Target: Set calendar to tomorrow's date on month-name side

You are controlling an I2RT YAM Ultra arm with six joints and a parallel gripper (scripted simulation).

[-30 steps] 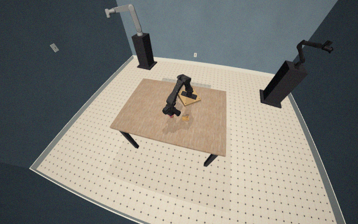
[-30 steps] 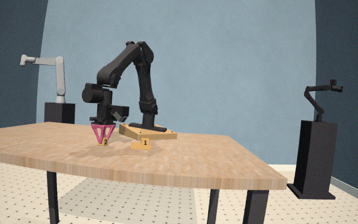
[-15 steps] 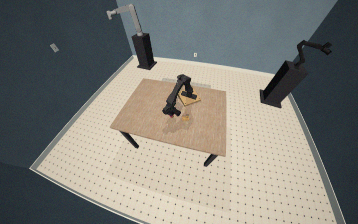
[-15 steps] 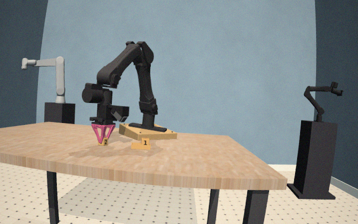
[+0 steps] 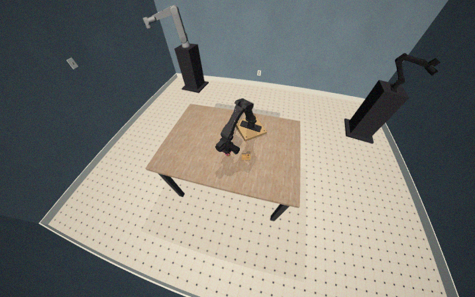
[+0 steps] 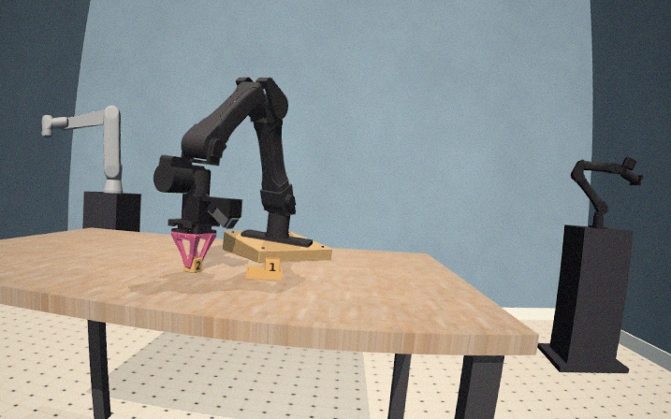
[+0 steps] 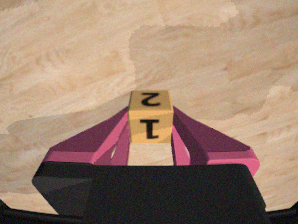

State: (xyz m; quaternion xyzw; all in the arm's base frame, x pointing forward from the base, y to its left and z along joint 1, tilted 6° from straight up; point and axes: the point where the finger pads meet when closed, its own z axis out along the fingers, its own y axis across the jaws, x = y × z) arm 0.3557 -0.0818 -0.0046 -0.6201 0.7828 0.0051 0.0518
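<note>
The tan tray lies 15 cm to the left of my hand, 3 cm behind it and 1 cm below it. From my hand the other things lie so: digit cube right at my hand.
</note>
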